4 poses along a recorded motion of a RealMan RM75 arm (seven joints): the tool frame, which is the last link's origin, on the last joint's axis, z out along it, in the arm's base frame.
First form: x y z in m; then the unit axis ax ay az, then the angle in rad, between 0 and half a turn.
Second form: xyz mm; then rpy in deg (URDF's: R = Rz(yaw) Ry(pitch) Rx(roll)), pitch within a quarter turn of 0, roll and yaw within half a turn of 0. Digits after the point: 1 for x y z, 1 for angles.
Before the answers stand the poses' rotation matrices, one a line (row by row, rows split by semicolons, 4 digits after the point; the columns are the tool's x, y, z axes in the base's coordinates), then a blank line. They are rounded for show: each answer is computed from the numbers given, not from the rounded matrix.
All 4 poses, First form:
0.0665, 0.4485, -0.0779, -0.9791, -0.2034, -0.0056, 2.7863
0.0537, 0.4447, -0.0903, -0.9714, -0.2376, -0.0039, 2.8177
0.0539, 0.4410, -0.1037, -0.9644, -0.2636, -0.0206, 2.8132
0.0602, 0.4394, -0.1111, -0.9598, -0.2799, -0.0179, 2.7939
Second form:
0.9198 0.3878 -0.0601; 0.3839 -0.8574 0.3428; 0.0814 -0.3384 -0.9375
0.8900 0.4508 -0.0682; 0.4483 -0.8380 0.3109; 0.0830 -0.3073 -0.9480
0.8639 0.5015 -0.0463; 0.4882 -0.8113 0.3216; 0.1237 -0.3005 -0.9457
0.8474 0.5274 -0.0620; 0.5152 -0.7881 0.3368; 0.1287 -0.3173 -0.9395

66.5, 448.5, -77.9, -160.2, -4.7, 22.7
53.7, 444.7, -90.3, -162.0, -4.8, 26.7
53.9, 441.0, -103.7, -162.4, -7.1, 29.5
60.2, 439.4, -111.1, -161.3, -7.4, 31.3

